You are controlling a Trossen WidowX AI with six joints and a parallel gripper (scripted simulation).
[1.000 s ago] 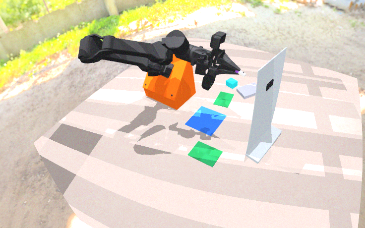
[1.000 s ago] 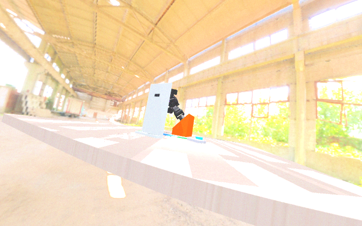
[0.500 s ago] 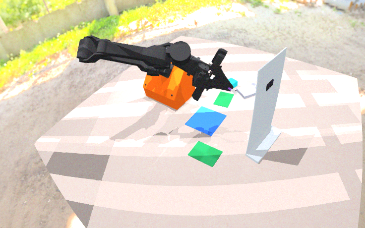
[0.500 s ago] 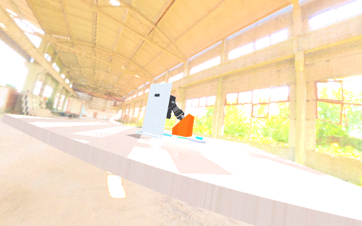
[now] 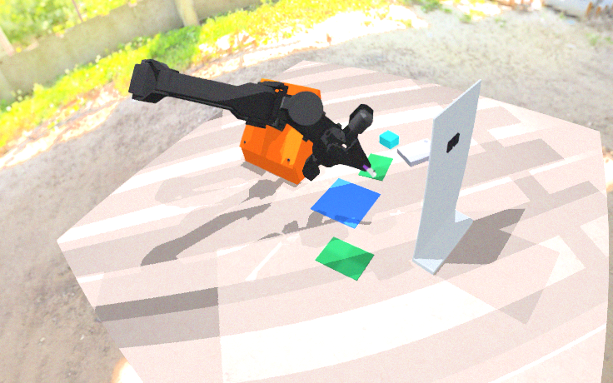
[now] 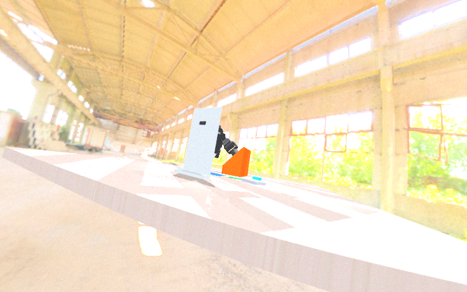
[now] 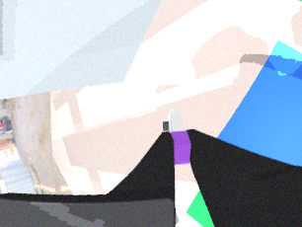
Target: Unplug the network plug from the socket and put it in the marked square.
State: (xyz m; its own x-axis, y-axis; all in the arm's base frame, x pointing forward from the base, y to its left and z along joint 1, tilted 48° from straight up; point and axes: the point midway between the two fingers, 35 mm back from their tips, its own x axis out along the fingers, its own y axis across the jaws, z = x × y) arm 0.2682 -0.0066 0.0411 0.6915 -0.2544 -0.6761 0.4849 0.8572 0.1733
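The blue square is 60 mm behind my gripper tip, 20 mm to the right of it and 120 mm below it. Round my gripper tip: pale flat plate: 240 mm to the left, 110 mm below; then cyan cube: 100 mm behind, 240 mm to the left, 100 mm below; then grey upright panel: 170 mm ahead, 10 mm to the left, 30 mm above.
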